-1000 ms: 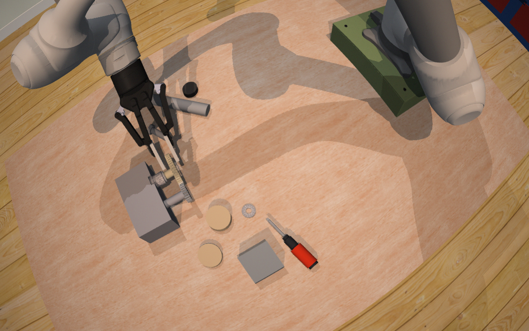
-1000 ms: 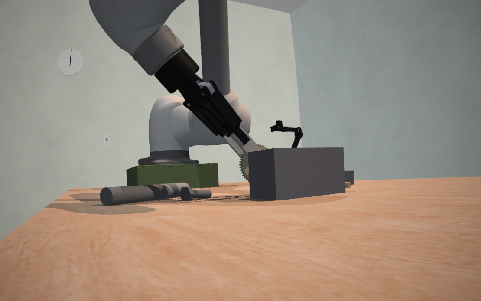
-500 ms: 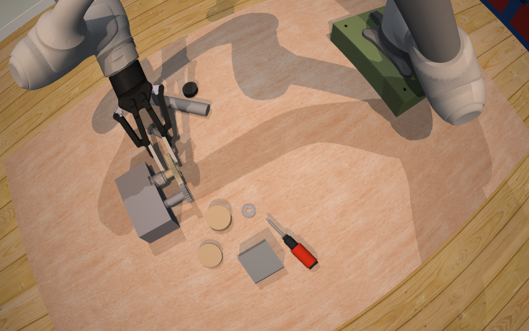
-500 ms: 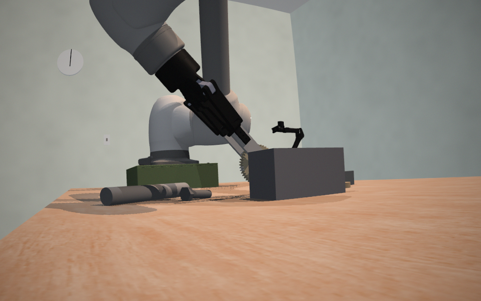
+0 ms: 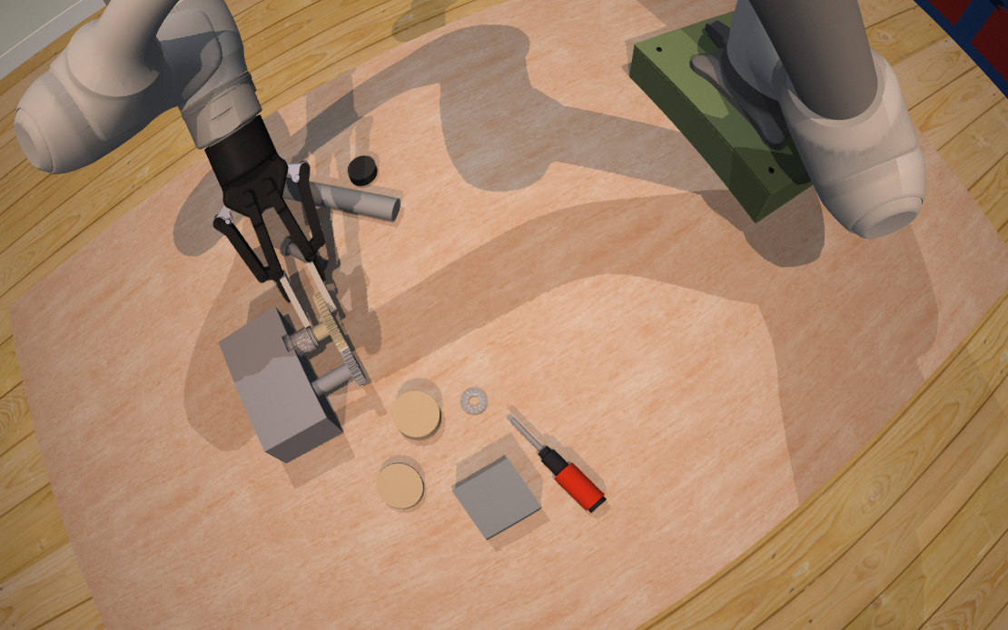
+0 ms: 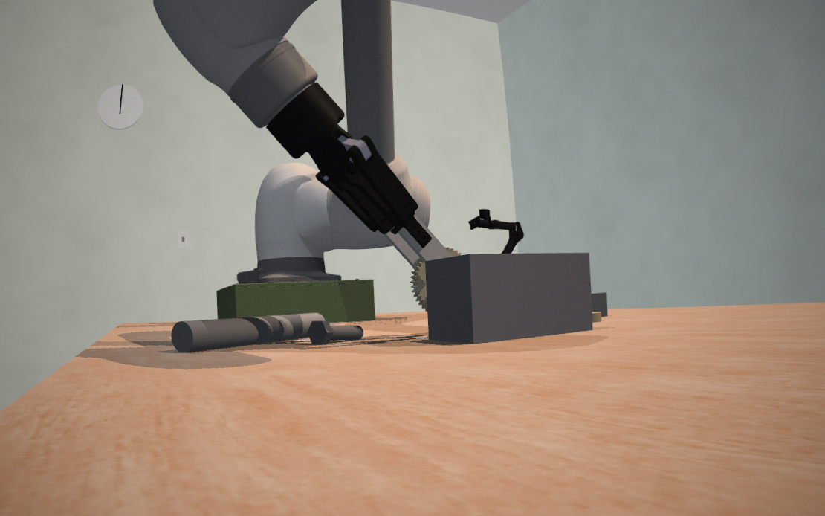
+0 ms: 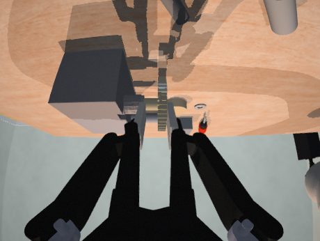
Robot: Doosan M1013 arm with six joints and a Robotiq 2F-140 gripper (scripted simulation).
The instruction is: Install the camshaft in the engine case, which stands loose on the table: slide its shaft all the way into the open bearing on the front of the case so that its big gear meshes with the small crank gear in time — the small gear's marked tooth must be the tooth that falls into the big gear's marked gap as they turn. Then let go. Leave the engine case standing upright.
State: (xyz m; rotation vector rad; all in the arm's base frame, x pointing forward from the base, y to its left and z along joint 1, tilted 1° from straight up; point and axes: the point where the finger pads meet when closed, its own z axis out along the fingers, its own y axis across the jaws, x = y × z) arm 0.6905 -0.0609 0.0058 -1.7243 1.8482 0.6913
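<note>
Now: the small crank gear 10 mm behind my hand, 90 mm to the left of it and 40 mm below it. Also, from my hand: grey block (50 mm behind, 300 mm to the left, 80 mm below); then grey rod (70 mm behind, 170 mm to the right, 90 mm below); then bolt (10 mm behind, 110 mm to the right, 90 mm below).
</note>
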